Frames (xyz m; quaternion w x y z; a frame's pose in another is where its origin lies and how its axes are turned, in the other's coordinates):
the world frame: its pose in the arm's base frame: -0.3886 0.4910 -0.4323 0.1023 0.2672 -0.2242 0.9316
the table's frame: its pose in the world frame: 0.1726 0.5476 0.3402 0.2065 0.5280 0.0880 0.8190
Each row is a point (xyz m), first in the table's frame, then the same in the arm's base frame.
Working: the table's frame: its pose in the arm's base frame: -0.5492 -0.1386 -0.2798 0.8632 0.1564 -0.2358 -0.4181

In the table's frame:
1: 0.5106 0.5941 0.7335
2: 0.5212 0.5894 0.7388
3: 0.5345 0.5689 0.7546
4: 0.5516 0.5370 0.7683
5: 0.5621 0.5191 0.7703
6: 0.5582 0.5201 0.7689
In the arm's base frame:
1: -0.2833 -0.2409 0.7548
2: -0.2835 -0.2525 0.7600
3: -0.2981 -0.2766 0.7674
4: -0.3169 -0.3104 0.7687
5: -0.3239 -0.3297 0.7649
6: -0.3246 -0.3259 0.7631

